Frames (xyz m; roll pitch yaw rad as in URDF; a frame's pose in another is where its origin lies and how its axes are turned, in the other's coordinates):
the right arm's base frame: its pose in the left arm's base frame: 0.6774 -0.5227 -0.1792 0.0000 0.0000 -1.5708
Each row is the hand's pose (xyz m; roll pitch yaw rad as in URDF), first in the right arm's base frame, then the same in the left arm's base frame.
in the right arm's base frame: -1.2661 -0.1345 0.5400 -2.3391 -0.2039 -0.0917
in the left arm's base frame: 0.5429 0.7434 0.3608 -2.3391 -0.2039 -1.6625
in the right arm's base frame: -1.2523 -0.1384 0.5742 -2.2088 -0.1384 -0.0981
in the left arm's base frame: 0.5390 0.7296 0.3950 -2.2088 -0.1384 -1.6689
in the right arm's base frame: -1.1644 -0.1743 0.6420 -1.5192 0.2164 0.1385
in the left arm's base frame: 0.5031 0.6417 0.4628 -1.5192 0.2164 -1.4323
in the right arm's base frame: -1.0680 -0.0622 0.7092 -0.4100 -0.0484 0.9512
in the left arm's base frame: 0.6152 0.5453 0.5300 -0.4100 -0.0484 -0.6196
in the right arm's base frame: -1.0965 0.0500 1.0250 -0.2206 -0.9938 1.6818
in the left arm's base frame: 0.7274 0.5738 0.8458 -0.2206 -0.9938 0.1110
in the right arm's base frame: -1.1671 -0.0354 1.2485 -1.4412 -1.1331 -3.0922
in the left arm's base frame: 0.6420 0.6444 1.0693 -1.4412 -1.1331 1.6202
